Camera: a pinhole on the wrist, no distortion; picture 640 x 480 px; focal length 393.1 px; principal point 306.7 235.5 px. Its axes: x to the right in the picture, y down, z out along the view. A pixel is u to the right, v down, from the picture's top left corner.
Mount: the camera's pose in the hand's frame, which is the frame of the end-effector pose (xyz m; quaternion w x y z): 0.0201 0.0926 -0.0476 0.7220 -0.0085 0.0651 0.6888
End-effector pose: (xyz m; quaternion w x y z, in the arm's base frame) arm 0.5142 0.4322 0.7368 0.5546 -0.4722 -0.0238 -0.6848
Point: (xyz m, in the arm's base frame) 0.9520 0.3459 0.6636
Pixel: outside the picture
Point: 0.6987 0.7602 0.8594
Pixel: 117 434
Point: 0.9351 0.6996 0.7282
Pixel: 378 445
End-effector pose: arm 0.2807 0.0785 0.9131 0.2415 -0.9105 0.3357 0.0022
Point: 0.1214 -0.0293 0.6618
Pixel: 609 348
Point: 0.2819 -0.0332 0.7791
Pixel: 398 48
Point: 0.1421 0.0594 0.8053
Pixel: outside the picture
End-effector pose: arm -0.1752 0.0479 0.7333 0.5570 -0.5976 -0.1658 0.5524
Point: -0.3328 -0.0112 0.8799
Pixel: outside the picture
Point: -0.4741 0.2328 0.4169
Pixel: 544 76
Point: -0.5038 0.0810 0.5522
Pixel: 499 298
